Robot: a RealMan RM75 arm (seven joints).
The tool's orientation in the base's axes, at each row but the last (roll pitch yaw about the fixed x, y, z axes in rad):
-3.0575, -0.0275, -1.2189
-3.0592, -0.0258, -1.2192
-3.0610, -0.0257, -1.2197
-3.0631, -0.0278, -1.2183
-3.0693, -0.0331, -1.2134
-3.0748, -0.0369, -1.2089
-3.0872, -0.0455, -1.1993
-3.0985, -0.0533, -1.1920
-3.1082, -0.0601, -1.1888
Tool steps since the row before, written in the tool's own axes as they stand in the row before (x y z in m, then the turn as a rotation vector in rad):
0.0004, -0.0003, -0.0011, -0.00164, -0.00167, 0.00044
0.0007, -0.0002, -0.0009, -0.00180, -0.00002, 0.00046
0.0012, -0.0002, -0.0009, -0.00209, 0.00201, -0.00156
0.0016, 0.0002, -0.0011, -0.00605, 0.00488, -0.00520
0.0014, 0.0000, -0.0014, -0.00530, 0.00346, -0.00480
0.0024, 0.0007, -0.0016, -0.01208, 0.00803, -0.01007
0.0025, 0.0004, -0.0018, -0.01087, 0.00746, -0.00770
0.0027, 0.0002, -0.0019, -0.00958, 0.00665, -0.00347
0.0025, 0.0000, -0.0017, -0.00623, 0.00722, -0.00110
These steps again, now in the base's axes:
0.0003, -0.0003, 0.0011, 0.00103, 0.00212, -0.00034
0.0004, -0.0006, 0.0009, -0.00056, 0.00170, -0.00050
0.0005, -0.0011, 0.0009, -0.00273, 0.00126, 0.00134
0.0003, -0.0016, 0.0011, -0.00708, 0.00398, 0.00463
0.0004, -0.0013, 0.0014, -0.00546, 0.00377, 0.00436
0.0001, -0.0025, 0.0016, -0.01252, 0.00854, 0.00906
0.0004, -0.0024, 0.0019, -0.01139, 0.00757, 0.00678
0.0007, -0.0025, 0.0020, -0.00991, 0.00653, 0.00267
0.0008, -0.0022, 0.0018, -0.00907, 0.00311, 0.00048

